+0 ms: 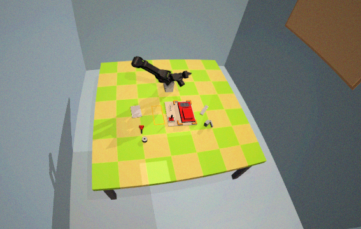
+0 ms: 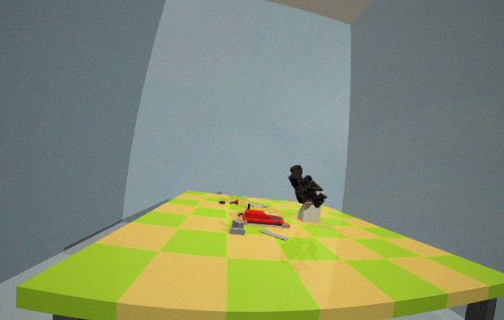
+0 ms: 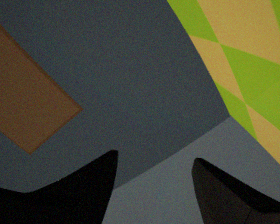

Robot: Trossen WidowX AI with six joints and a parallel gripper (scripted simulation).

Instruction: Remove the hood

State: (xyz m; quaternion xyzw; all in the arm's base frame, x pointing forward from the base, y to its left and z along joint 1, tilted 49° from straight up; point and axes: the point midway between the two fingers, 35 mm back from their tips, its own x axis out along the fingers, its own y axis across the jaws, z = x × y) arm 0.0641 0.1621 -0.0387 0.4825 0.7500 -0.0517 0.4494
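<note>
Now: the red hood 310 mm ahead of my gripper tip, 120 mm to the right of it and 140 mm below it. From my gripper tip the other things lie so: grey plate 160 mm ahead, 510 mm to the right, 180 mm below; grey flat bar 280 mm ahead, 50 mm to the left, 180 mm below; grey block 420 mm ahead, 10 mm to the left, 160 mm below.
</note>
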